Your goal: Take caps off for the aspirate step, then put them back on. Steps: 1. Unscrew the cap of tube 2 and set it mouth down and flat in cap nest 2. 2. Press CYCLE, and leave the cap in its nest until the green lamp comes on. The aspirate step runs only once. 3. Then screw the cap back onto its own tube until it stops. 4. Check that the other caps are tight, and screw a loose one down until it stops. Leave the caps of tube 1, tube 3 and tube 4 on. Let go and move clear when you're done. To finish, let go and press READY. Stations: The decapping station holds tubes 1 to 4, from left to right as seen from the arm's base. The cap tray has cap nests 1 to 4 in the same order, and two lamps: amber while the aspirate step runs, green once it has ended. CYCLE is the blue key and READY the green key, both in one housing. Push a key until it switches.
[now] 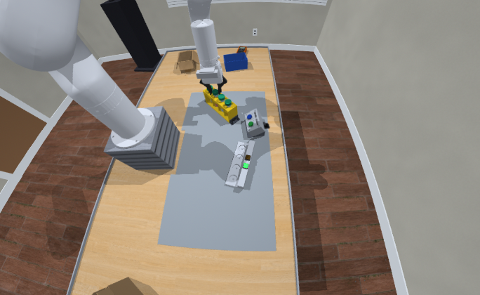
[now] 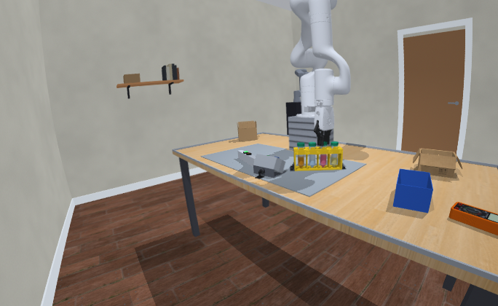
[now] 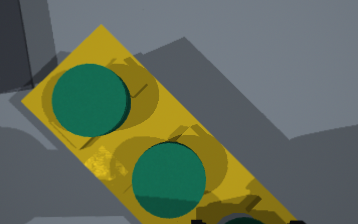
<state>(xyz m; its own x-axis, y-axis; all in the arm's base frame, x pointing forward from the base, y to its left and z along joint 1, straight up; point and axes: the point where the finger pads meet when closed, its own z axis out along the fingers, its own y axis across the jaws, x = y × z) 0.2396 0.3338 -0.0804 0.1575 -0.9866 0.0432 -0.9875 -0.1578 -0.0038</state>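
My hand is 10 mm above the green cap. Round my hand: green key: 210 mm ahead, 140 mm to the right, 60 mm below; then key housing: 220 mm ahead, 110 mm to the right, 80 mm below; then blue key: 200 mm ahead, 90 mm to the right, 60 mm below.
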